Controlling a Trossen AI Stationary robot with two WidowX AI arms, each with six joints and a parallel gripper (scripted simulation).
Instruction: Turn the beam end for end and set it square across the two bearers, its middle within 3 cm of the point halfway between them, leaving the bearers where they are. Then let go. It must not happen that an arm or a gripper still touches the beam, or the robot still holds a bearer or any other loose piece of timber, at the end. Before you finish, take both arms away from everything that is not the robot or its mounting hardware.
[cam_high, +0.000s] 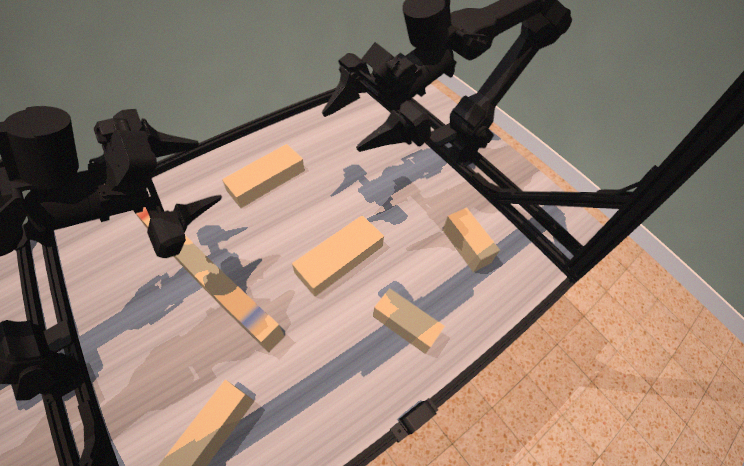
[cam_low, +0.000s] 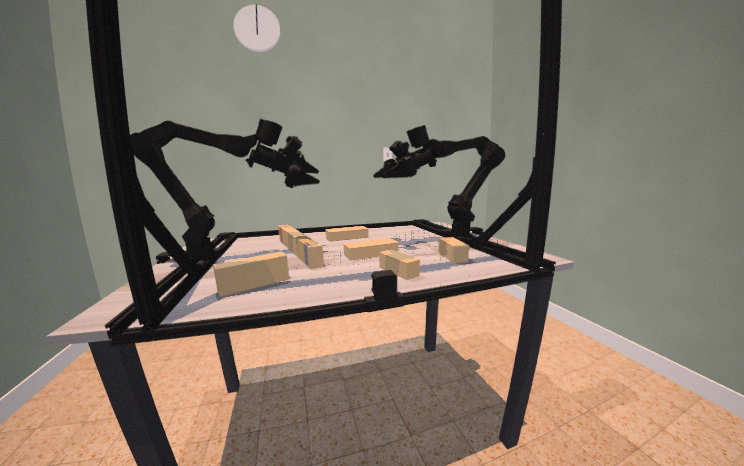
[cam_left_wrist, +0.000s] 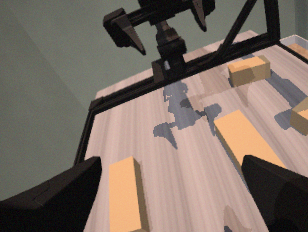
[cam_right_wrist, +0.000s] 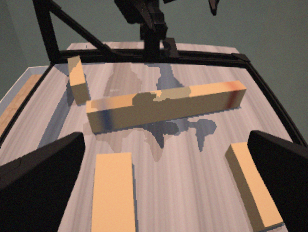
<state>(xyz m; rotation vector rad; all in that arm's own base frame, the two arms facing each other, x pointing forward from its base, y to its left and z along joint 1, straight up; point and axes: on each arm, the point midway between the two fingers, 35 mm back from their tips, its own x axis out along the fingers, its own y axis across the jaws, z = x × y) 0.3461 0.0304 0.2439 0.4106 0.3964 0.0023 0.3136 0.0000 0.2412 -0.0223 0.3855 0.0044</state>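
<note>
The beam is 20 mm ahead of my left hand, 50 mm to the left of it and 230 mm below it.
</note>
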